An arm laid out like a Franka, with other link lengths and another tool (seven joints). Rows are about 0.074 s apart.
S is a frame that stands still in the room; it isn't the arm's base.
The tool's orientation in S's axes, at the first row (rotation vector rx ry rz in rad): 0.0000 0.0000 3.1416
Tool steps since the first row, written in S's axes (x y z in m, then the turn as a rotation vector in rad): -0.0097 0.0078 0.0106 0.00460 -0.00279 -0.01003; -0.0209 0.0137 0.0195 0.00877 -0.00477 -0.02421; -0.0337 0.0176 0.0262 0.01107 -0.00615 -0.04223; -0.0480 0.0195 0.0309 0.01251 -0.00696 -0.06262; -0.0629 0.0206 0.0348 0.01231 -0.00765 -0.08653; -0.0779 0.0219 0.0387 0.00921 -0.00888 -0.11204; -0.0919 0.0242 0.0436 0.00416 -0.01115 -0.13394
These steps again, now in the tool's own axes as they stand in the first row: 0.0097 -0.0078 0.0106 -0.00460 0.00279 -0.01003; 0.0209 -0.0137 0.0195 -0.00877 0.00477 -0.02421; 0.0337 -0.0176 0.0262 -0.01107 0.00615 -0.04223; 0.0480 -0.0195 0.0309 -0.01251 0.00696 -0.06262; 0.0629 -0.0206 0.0348 -0.01231 0.00765 -0.08653; 0.0779 -0.0219 0.0387 -0.00921 0.00888 -0.11204; 0.0919 -0.0242 0.0436 -0.00416 0.01115 -0.13394
